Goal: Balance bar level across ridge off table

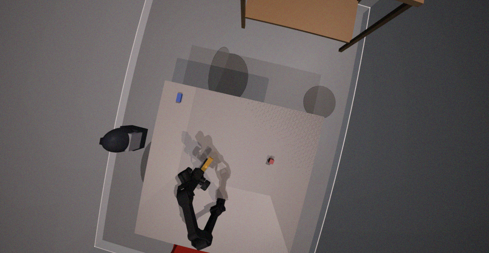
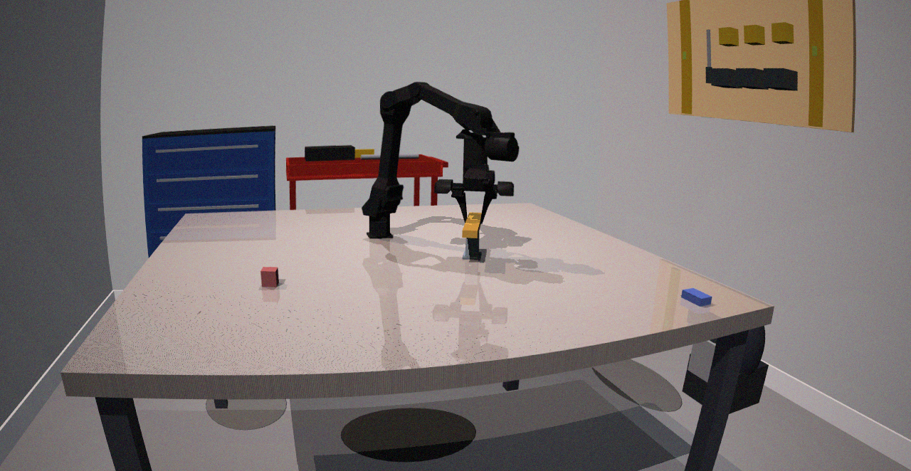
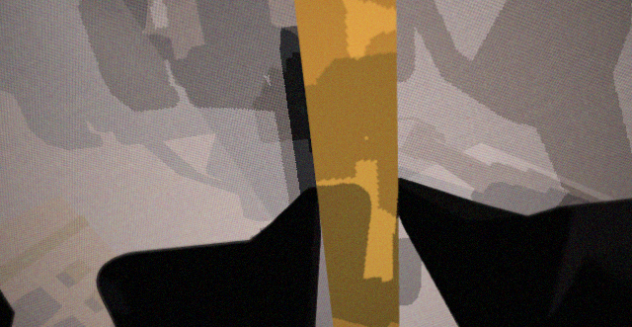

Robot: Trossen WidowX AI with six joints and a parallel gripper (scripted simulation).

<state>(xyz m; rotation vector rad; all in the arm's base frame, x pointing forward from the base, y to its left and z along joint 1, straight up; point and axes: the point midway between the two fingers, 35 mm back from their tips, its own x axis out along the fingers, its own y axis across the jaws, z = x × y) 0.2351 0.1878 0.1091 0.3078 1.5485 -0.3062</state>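
The yellow bar lies 30 mm ahead of my gripper tip and 10 mm to the right of it. Also, from my gripper tip: flat blue block: 500 mm ahead, 310 mm to the left, 70 mm below; then small red cube: 500 mm to the right, 190 mm ahead, 60 mm below.
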